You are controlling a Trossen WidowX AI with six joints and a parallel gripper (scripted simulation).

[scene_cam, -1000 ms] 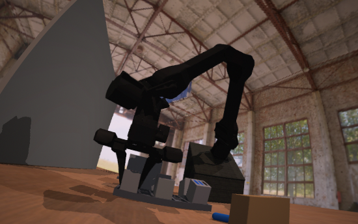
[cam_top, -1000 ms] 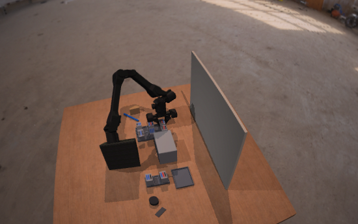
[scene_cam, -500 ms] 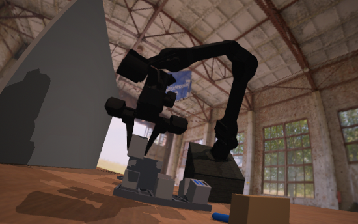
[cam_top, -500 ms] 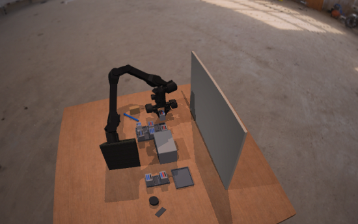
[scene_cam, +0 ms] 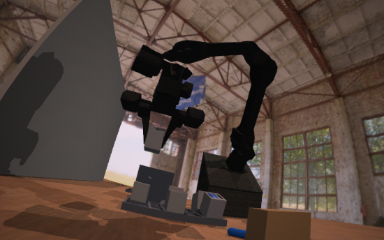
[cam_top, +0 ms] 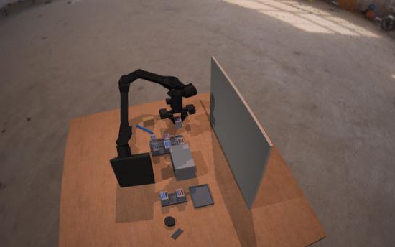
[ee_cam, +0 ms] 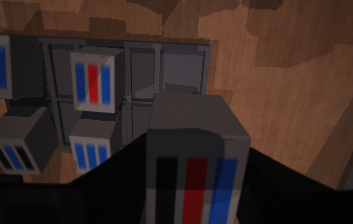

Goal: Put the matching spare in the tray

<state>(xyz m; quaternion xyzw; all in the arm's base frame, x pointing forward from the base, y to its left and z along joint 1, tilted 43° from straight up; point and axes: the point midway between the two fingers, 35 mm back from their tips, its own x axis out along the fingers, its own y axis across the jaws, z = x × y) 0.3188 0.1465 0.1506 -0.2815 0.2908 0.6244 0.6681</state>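
Now: gripper tip 410 mm to the left of the dark tray and 130 mm above it. Also, from my gripper tip: spare 70 mm behind, 10 mm to the left, 90 mm below; cardboard box 150 mm behind, 200 mm to the left, 110 mm below; grey mounted unit 30 mm behind, 190 mm to the right, 80 mm below.
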